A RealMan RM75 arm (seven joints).
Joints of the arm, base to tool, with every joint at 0 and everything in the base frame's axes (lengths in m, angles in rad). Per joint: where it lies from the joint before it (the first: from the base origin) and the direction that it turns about. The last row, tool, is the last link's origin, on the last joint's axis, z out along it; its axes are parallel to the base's.
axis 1: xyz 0 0 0.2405 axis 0 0 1
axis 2: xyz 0 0 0 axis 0 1 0
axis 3: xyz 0 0 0.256 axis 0 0 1
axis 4: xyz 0 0 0 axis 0 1 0
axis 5: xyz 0 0 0.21 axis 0 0 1
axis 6: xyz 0 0 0 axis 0 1 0
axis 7: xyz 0 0 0.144 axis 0 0 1
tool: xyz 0 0 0
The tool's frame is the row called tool.
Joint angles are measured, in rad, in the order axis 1, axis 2, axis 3, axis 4, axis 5, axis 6, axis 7. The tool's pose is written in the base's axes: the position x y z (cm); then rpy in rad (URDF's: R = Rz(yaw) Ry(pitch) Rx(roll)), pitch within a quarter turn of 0, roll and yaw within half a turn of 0. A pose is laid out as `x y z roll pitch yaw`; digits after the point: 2 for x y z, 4 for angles.
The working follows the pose.
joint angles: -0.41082, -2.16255, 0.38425, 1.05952, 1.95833, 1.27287, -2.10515
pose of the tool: -31.47 34.55 11.36 -2.8608 -1.0594 1.1119
Where each joint sits with the arm in this pose, in the base's axes (m; each line is computed from the numbers above, not from the rounded line before):
axis 1: 0.0000 0.0000 0.2405
axis 2: 0.0000 0.0000 0.2405
axis 3: -0.1948 0.0849 0.0977
axis 4: -0.1948 0.0849 0.0977
axis 5: -0.3324 0.2197 0.1813
axis 6: -0.3324 0.2197 0.1813
axis 7: -0.3147 0.3455 0.1136
the tool: -0.3147 0.3455 0.1136

